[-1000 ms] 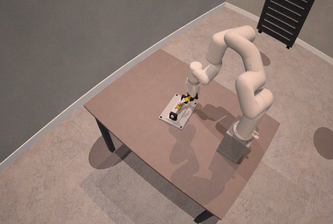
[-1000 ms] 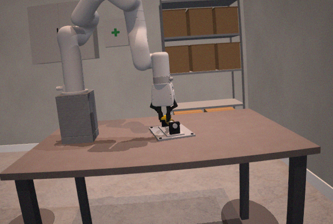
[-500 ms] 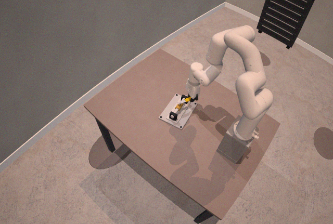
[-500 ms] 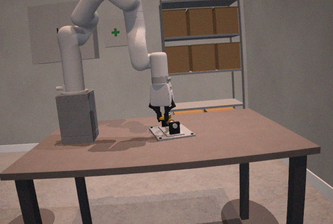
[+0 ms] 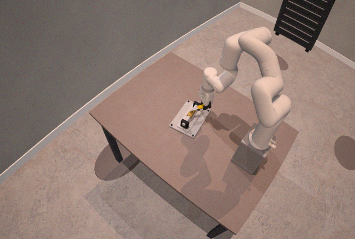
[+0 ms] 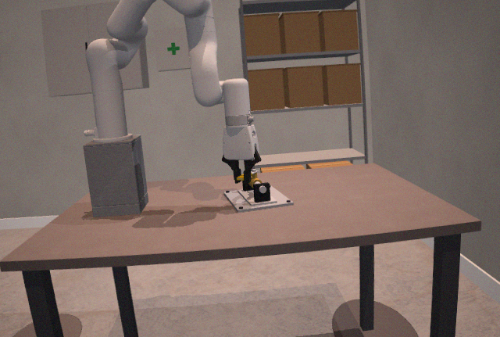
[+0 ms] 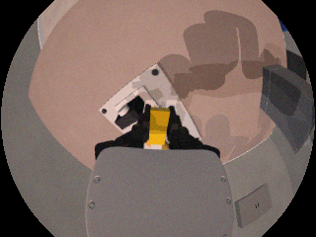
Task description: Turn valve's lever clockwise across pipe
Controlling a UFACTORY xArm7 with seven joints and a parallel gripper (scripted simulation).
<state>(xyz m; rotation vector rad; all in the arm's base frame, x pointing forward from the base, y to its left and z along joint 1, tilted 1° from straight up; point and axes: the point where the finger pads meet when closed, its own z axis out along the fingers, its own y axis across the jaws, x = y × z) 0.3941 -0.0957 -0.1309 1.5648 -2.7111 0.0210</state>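
Now: the yellow lever 2 cm ahead of my hand and 4 cm to the left of it. Round my hand: baseplate: 4 cm ahead, 7 cm to the left, 9 cm below.
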